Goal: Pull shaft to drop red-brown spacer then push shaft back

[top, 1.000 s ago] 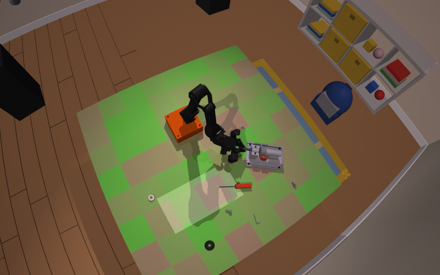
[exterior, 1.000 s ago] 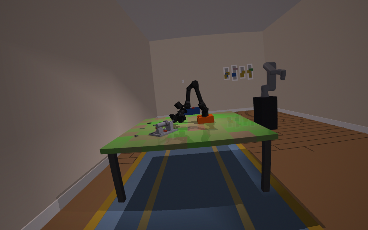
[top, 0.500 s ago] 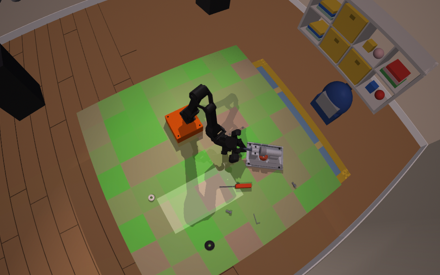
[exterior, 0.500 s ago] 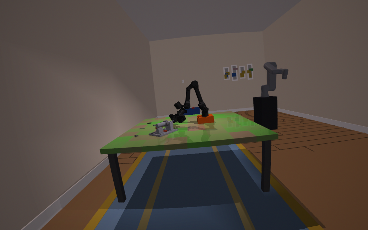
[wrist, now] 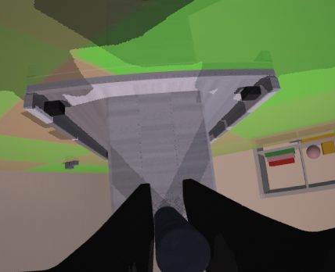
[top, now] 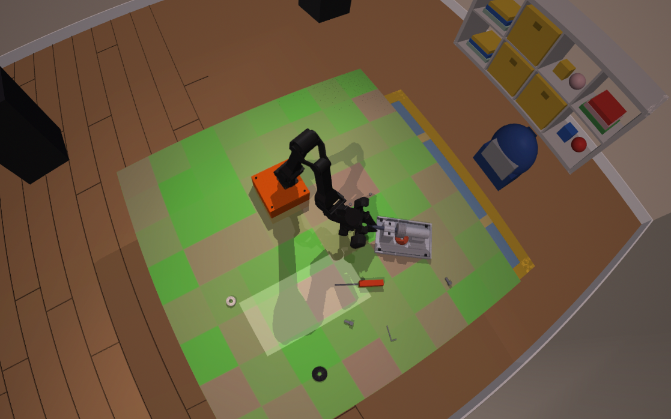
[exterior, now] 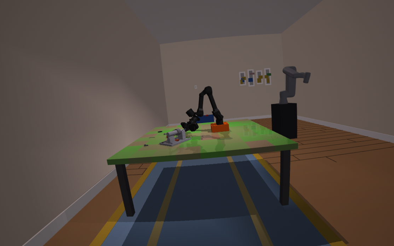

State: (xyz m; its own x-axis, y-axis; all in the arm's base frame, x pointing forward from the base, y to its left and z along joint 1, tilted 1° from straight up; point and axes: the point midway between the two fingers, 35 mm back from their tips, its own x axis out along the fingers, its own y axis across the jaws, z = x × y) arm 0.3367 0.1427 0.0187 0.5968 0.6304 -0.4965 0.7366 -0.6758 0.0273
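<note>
My gripper tip is now 3 cm short of the dark shaft, 4 cm to the right of it and 2 cm below it. Round my gripper tip: red-brown spacer 8 cm ahead, 8 cm to the left, 5 cm below.
</note>
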